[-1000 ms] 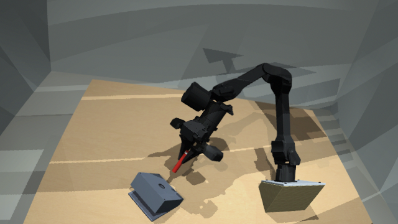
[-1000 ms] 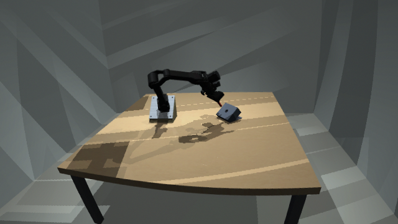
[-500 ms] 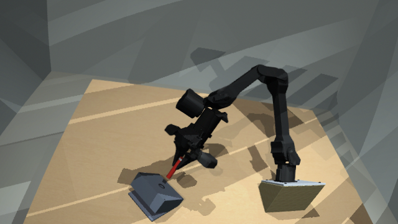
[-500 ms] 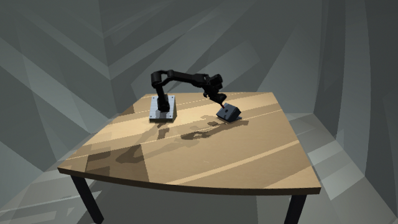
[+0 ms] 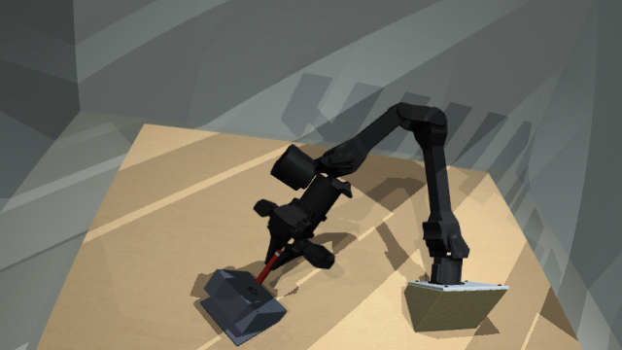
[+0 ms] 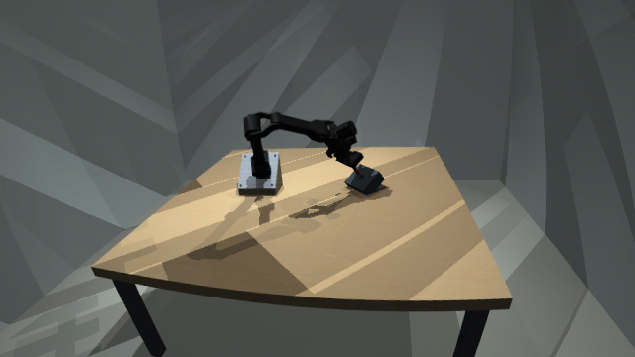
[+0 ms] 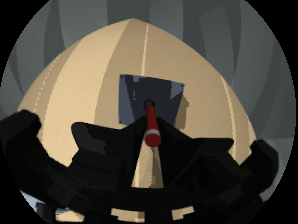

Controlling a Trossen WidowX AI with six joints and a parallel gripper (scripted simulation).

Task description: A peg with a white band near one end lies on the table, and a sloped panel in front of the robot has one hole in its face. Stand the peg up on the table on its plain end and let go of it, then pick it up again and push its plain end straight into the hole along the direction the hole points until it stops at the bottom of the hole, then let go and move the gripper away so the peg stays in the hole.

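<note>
My gripper tip is now 70 mm above the sloped panel, 40 mm short of it and 30 mm to the right of it. The rest, counted from my gripper tip: red peg (10 mm to the right, 10 mm behind, 10 mm above).
</note>
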